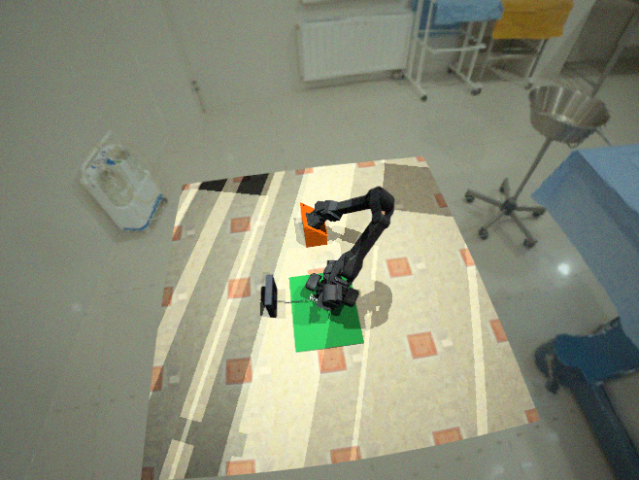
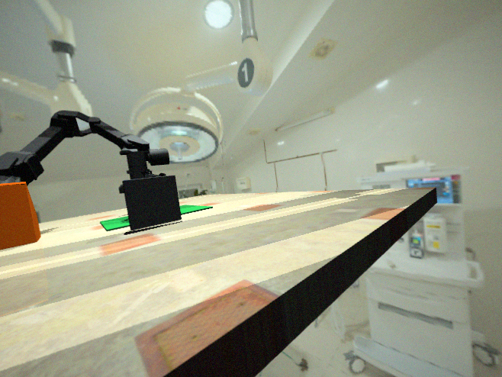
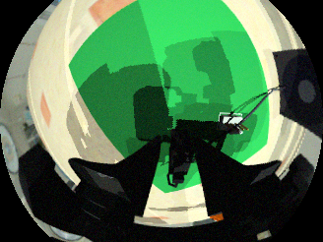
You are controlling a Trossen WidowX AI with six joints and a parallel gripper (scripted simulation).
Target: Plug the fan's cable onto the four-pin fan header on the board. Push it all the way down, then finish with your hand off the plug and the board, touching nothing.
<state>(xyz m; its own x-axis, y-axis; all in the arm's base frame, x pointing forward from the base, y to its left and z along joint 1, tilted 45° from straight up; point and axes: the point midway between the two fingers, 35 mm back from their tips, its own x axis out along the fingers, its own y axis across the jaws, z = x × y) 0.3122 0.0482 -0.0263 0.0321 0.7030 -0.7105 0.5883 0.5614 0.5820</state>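
My gripper tip is now 10 mm below the cable plug and 10 mm past it. Also, from my gripper tip: white four-pin header 70 mm to the right, 20 mm below, 20 mm behind; green board 30 mm to the right, 30 mm below, 20 mm ahead; black fan 210 mm to the right, 40 mm behind, 40 mm above.
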